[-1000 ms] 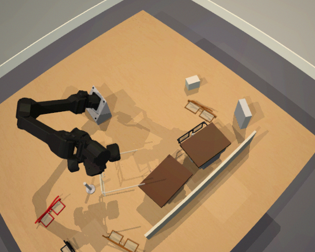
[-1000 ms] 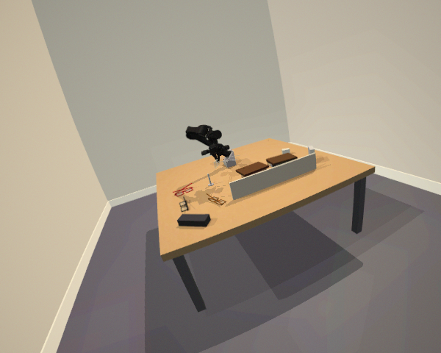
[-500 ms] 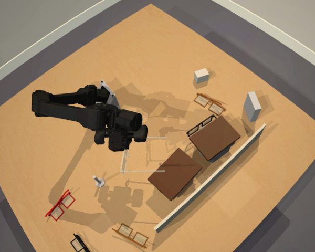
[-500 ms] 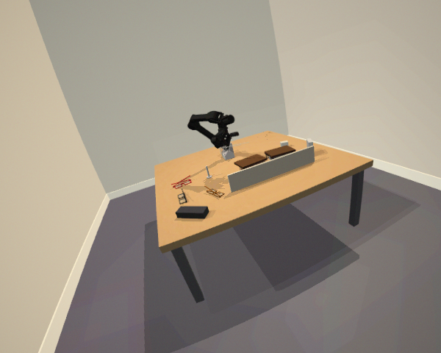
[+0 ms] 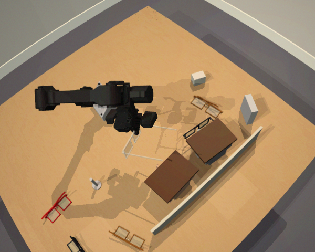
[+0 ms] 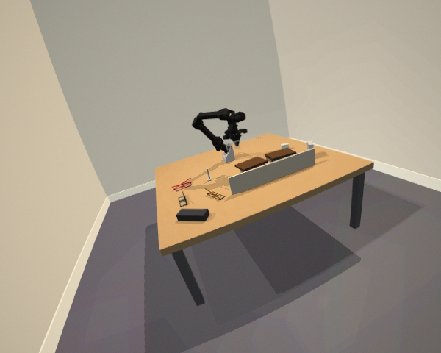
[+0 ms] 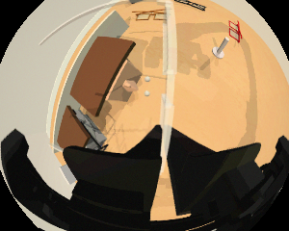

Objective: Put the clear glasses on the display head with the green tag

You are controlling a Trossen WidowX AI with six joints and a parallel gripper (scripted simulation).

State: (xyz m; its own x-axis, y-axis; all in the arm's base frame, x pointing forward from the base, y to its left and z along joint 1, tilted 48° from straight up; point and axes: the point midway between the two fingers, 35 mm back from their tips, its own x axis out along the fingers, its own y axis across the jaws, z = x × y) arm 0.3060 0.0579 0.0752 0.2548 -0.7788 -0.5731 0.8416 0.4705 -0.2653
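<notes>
My gripper tip is now 16 cm short of the display head and 12 cm above it. The rest, counted from my gripper tip: peg stand: 2 cm behind, 24 cm to the right, 16 cm below; white wall: 29 cm ahead, 11 cm to the left, 12 cm below; black box: 38 cm ahead, 44 cm to the right, 16 cm below.
</notes>
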